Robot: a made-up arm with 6 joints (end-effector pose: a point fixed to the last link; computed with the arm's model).
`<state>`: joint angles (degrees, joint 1 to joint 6).
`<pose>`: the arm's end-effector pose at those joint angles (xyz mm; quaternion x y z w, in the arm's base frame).
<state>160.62 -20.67 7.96 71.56 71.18 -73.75</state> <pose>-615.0 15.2 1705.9 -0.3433 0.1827 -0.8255 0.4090</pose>
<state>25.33 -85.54 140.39 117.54 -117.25 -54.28</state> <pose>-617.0 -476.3 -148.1 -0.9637 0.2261 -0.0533 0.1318</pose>
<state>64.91 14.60 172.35 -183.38 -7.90 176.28</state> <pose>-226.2 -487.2 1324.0 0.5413 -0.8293 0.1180 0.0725</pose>
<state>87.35 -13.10 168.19 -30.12 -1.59 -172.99</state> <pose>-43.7 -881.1 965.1 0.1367 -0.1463 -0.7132 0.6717</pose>
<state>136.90 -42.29 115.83 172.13 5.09 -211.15</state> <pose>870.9 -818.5 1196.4 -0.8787 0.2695 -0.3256 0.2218</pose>
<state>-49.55 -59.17 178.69 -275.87 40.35 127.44</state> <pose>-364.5 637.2 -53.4 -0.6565 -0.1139 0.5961 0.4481</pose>
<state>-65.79 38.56 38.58 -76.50 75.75 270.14</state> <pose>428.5 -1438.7 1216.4 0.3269 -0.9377 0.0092 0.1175</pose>
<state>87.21 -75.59 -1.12 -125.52 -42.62 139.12</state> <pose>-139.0 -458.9 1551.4 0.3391 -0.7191 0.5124 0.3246</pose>
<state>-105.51 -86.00 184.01 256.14 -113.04 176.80</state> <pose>256.8 219.4 -176.7 -0.0242 -0.2000 -0.2429 0.9489</pose>
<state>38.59 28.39 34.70 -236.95 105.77 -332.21</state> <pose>879.3 919.7 1204.0 0.4009 0.7177 -0.5652 0.0685</pose>
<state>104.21 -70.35 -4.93 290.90 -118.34 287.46</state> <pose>-102.4 -303.5 1308.0 -0.2394 0.7201 0.6252 0.1826</pose>
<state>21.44 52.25 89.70 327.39 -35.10 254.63</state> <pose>1376.2 610.8 1488.5 0.8623 0.2856 0.1890 0.3730</pose>
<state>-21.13 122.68 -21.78 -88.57 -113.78 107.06</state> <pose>446.1 34.8 -470.4 0.8383 0.3306 0.2811 0.3301</pose>
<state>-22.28 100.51 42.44 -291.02 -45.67 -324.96</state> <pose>1350.5 -705.8 -397.8 -0.5611 0.7219 0.1877 0.3589</pose>
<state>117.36 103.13 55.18 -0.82 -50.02 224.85</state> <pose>-708.4 1363.8 -383.4 0.0708 0.6702 -0.1543 0.7225</pose>
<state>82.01 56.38 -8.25 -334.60 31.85 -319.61</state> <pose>158.0 1469.9 115.8 -0.4799 -0.1499 0.7310 0.4614</pose>
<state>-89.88 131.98 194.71 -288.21 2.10 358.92</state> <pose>9.6 -1068.6 875.3 -0.6624 0.0436 -0.6930 0.2813</pose>
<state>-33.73 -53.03 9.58 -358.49 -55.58 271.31</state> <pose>49.3 -38.4 1636.9 0.6480 -0.2505 -0.1752 0.6977</pose>
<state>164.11 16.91 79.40 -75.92 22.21 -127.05</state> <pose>-672.1 271.9 2051.8 -0.1544 -0.7650 0.1759 0.5999</pose>
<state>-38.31 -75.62 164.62 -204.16 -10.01 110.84</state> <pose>-614.9 466.6 -309.3 0.5515 0.3917 -0.7116 0.1898</pose>
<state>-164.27 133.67 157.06 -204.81 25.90 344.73</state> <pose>-1520.3 -468.4 377.5 -0.2140 0.9212 -0.3157 0.0770</pose>
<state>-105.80 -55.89 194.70 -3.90 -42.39 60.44</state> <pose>185.3 619.3 -13.7 0.6164 0.5891 0.1053 0.5117</pose>
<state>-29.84 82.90 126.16 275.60 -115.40 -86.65</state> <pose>1254.1 -500.4 1080.1 0.6827 0.6152 0.0847 0.3850</pose>
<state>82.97 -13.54 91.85 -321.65 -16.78 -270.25</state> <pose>1.2 -299.6 2027.1 -0.2663 -0.5887 -0.2583 0.7182</pose>
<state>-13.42 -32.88 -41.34 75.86 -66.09 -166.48</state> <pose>618.4 -340.1 1039.7 0.5282 -0.3018 -0.5769 0.5450</pose>
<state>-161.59 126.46 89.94 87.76 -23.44 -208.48</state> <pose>-1613.2 -448.4 -427.6 -0.1120 0.7665 0.5662 0.2816</pose>
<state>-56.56 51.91 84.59 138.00 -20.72 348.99</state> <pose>776.7 -1266.9 1578.5 -0.7377 0.3090 -0.5705 0.1868</pose>
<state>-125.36 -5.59 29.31 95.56 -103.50 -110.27</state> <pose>-532.4 -396.9 1709.1 0.1723 0.4325 0.7979 0.3830</pose>
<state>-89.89 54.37 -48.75 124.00 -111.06 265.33</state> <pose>-161.7 -942.7 145.3 -0.3112 0.6768 -0.6544 0.1299</pose>
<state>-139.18 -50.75 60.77 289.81 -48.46 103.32</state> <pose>668.4 380.7 1680.4 -0.8341 0.2071 -0.4735 0.1928</pose>
